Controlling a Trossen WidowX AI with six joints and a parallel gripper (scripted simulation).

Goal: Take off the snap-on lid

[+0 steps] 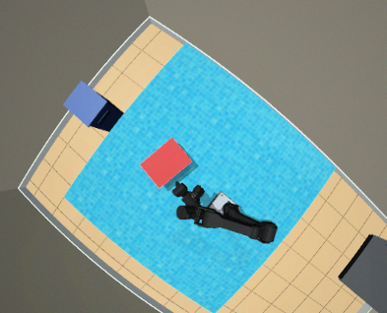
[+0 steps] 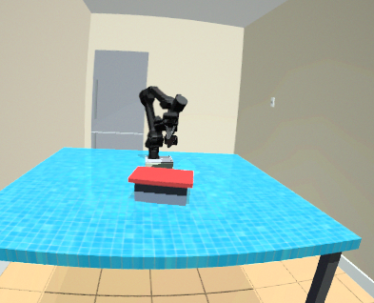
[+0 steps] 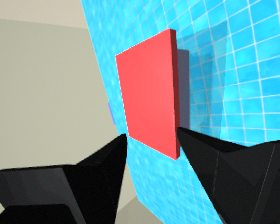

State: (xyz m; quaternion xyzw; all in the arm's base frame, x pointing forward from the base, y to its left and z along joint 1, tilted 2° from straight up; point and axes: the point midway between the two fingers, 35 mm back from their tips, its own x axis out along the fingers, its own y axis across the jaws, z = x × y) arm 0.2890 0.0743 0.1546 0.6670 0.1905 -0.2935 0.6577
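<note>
Now: gripper tip 130 mm short of the red lid, 20 mm to the left of it and 100 mm above it. Also, from my gripper tip: storage box (130 mm ahead, 20 mm to the right, 150 mm below).
</note>
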